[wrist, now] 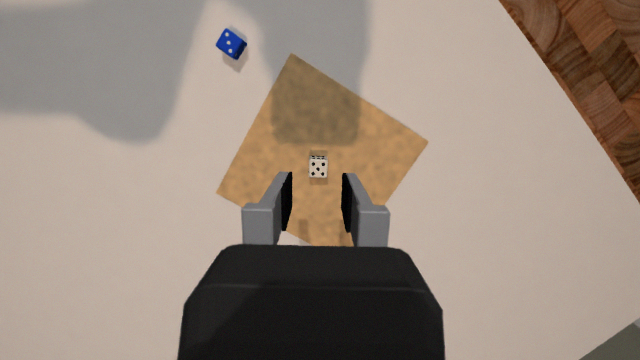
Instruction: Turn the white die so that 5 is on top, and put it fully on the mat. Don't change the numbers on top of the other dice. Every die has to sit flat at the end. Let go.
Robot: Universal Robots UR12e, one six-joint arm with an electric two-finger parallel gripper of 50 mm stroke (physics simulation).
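Places are measured from the arm's base along level axes (x ahead, y left, z up), in millimetres.
Where they show: gripper, fingertip midpoint: (317, 190).
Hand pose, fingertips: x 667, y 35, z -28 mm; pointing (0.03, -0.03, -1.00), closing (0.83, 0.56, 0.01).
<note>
After its pixels a point has its place.
The white die (318, 167) @(x 670, y 32, z -102 mm) lies flat on the tan mat (395, 145) @(x 716, y 85, z -118 mm), well inside its edges, with five pips on its top face. A narrow strip of a side face shows at its upper edge. My gripper (317, 190) @(x 667, y 35, z -28 mm) is open and empty, with its two fingers wide apart. It hangs above the mat, and the die shows below and just beyond the fingertips, apart from both. A blue die (231, 43) @(x 559, y 72, z -105 mm) lies off the mat at the upper left, with three pips on top. The gripper body hides the lower part of the view.
The pale table top (500, 210) @(x 842, y 97, z -121 mm) surrounds the mat. A wooden block-pattern surface (590, 65) lies beyond its edge at the upper right. A grey-green surface (617, 345) shows in the lower right corner. Shadows fall across the upper left and the mat's upper part.
</note>
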